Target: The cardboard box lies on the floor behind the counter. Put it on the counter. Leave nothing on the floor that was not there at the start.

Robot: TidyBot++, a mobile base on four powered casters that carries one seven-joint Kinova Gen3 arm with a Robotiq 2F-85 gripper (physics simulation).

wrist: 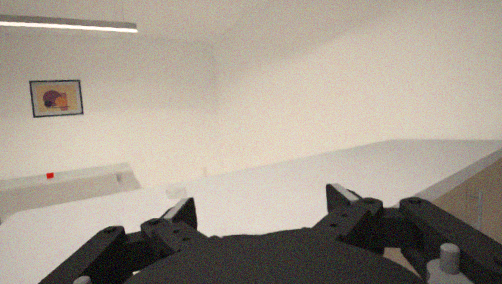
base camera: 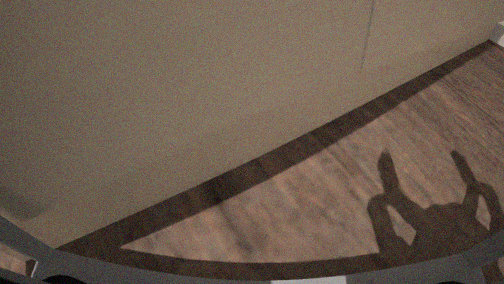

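Note:
The counter shows as a beige panel with a dark base strip in the base camera view, and as a pale top with a beige side at the right in the wrist view. My gripper is open, its fingers wide apart with nothing between them. The counter top shows behind the fingers; its distance from them is hard to tell. The gripper's shadow lies on the floor at the lower right of the base camera view. The cardboard box does not show in either view.
The counter's panel stands close ahead of my base, running diagonally across the wooden floor. A white edge shows at the far right. A small red block sits on a far ledge at the left. A small pale block shows beyond the left finger.

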